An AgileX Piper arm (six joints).
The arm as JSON. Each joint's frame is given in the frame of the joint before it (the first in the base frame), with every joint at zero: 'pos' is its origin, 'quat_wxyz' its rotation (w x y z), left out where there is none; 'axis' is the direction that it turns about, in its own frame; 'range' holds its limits. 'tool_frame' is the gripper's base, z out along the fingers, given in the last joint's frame.
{
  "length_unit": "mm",
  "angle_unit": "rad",
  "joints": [
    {
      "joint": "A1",
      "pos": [
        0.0,
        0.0,
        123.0
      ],
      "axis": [
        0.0,
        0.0,
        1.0
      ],
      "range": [
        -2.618,
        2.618
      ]
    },
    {
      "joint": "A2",
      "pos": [
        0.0,
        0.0,
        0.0
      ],
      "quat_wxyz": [
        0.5,
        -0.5,
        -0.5,
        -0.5
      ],
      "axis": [
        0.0,
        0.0,
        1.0
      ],
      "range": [
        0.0,
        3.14
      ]
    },
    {
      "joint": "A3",
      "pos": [
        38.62,
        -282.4,
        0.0
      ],
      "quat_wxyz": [
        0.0,
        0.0,
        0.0,
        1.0
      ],
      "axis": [
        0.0,
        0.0,
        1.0
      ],
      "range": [
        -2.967,
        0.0
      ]
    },
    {
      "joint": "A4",
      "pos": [
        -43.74,
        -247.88,
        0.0
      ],
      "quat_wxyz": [
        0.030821,
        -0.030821,
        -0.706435,
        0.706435
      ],
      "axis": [
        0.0,
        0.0,
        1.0
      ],
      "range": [
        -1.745,
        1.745
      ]
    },
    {
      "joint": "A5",
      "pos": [
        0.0,
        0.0,
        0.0
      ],
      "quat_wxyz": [
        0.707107,
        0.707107,
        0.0,
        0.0
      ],
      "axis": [
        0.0,
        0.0,
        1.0
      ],
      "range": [
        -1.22,
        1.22
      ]
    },
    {
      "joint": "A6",
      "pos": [
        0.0,
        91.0,
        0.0
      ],
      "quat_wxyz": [
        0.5,
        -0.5,
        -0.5,
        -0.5
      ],
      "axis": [
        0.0,
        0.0,
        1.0
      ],
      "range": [
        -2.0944,
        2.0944
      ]
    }
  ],
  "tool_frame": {
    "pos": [
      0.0,
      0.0,
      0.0
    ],
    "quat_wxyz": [
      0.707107,
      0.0,
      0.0,
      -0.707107
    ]
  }
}
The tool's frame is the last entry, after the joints.
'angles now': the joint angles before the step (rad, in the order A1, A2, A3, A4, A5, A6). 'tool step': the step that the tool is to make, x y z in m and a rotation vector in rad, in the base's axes. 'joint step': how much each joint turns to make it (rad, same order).
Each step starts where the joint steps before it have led.
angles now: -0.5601 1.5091 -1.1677 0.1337 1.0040 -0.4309
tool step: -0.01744 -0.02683 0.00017 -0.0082 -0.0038 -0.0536
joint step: -0.1117 0.0000 0.0000 0.0165 0.0000 -0.0660
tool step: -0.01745 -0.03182 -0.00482 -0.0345 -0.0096 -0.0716
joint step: -0.1164 0.0202 0.0000 -0.0001 -0.0441 -0.0544
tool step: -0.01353 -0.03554 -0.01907 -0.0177 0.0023 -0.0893
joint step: -0.1061 0.0683 0.0000 0.0000 -0.0773 -0.0297
